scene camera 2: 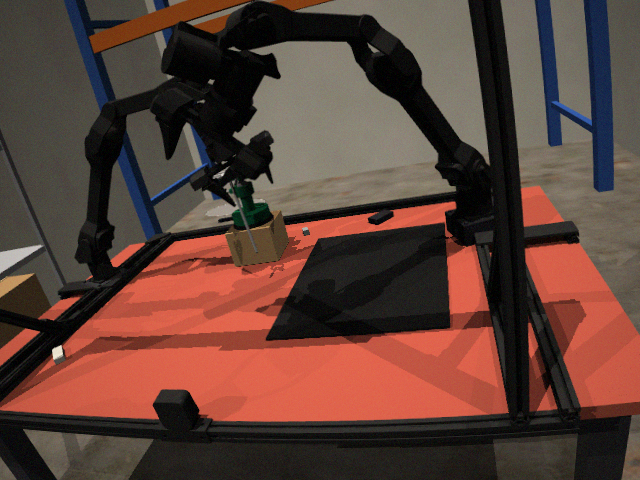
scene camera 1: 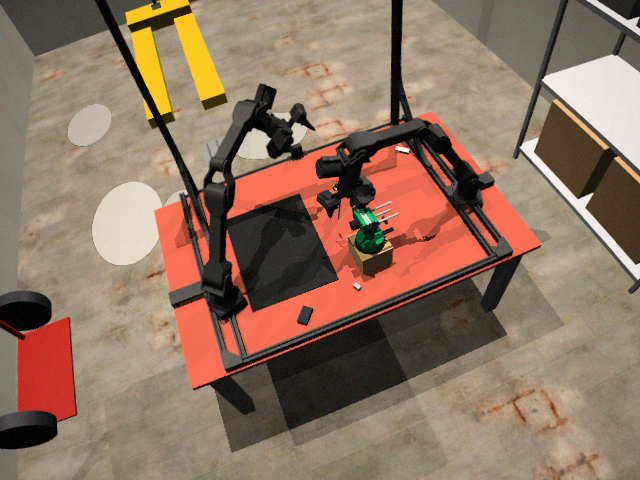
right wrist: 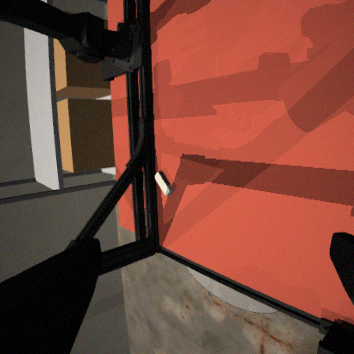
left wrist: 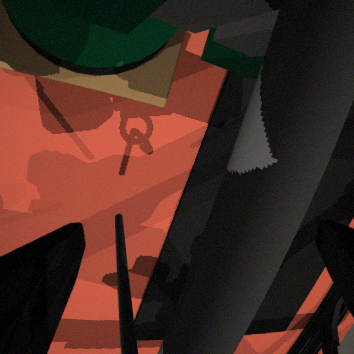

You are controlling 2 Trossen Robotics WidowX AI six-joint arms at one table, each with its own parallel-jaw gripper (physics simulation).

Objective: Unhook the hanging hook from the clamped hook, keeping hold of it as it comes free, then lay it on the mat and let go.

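Frame: origin at the left arm's base, x up, y right, z ahead, level; millimetres.
Seen in the pictures: left gripper, fingertip midpoint: (scene camera 2: 253, 195) (scene camera 1: 340, 212); right gripper, fingertip midpoint: (scene camera 2: 192, 175) (scene camera 1: 307, 140) (right wrist: 215, 247); left arm's base, link origin: (scene camera 2: 105, 276) (scene camera 1: 467, 192) (right wrist: 123, 45); right arm's base, link origin: (scene camera 2: 475, 212) (scene camera 1: 223, 297).
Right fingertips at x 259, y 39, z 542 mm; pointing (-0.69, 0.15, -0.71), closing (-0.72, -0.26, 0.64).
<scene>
Offsets run from my right fingertips to a thing's top centre. "pt": to the spot under its first point. Level surfaces: height alone.
The green vise @[dx -43, dy -263, dz -197 mm] (scene camera 1: 369, 240) (scene camera 2: 251, 213) (left wrist: 105, 37) stands on a wooden block. The hanging hook @[dx -41, dy -158, dz -81 mm] (scene camera 1: 339, 210) (scene camera 2: 247, 227) (left wrist: 121, 280) shows as a thin rod pointing down by the block. The clamped hook @[pt dx -49, dy -228, dz -149 mm] (left wrist: 230, 225) looks like the thick grey rod close to the left wrist camera; fingers hide much of where the hooks meet. My left gripper (scene camera 1: 343, 202) (scene camera 2: 251, 192) (left wrist: 202, 233) is open beside the vise, with both rods between its fingers in its wrist view. My right gripper (scene camera 1: 305, 139) (scene camera 2: 222, 116) (right wrist: 215, 247) is open, high above the table's far side.
The black mat @[dx -280 mm] (scene camera 1: 289, 281) (scene camera 2: 361, 310) (left wrist: 207, 190) lies beside the wooden block @[dx -200, dy -269, dz -185 mm] (scene camera 1: 368, 264) (scene camera 2: 269, 243) (left wrist: 170, 67). A black box @[dx -271, dy -482, dz +29 mm] (scene camera 1: 305, 315) (scene camera 2: 381, 217), a small white cube @[dx -272, dy -387, dz -137 mm] (scene camera 1: 357, 286) (scene camera 2: 305, 230) and a white block @[dx -275, dy +210, dz -335 mm] (scene camera 1: 402, 149) (scene camera 2: 58, 354) (right wrist: 163, 183) lie on the table.
</scene>
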